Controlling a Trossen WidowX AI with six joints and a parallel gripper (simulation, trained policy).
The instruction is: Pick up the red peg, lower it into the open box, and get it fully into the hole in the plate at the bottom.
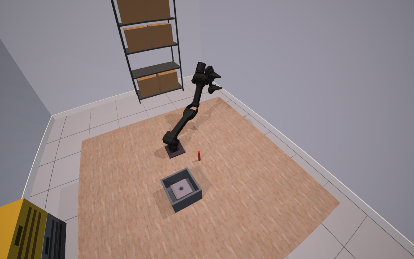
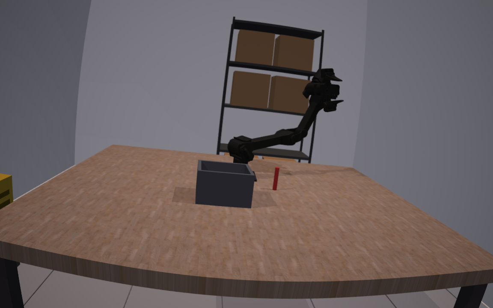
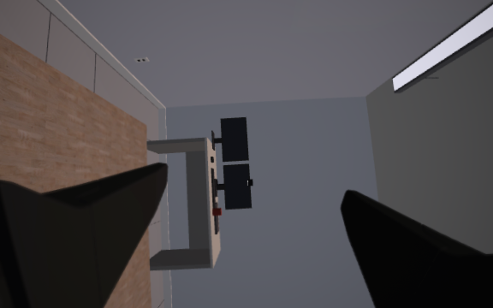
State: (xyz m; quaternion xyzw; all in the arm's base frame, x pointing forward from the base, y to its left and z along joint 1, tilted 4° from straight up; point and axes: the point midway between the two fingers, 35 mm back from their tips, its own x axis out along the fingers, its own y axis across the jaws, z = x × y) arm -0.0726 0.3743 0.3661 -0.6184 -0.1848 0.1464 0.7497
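Right now the red peg is 350 mm below my gripper tip, 280 mm to the right of it and 180 mm ahead of it. The rest, counted from my gripper tip: dark grey box 470 mm to the right, 360 mm below, 340 mm ahead; then pale plate 470 mm to the right, 340 mm below, 340 mm ahead.
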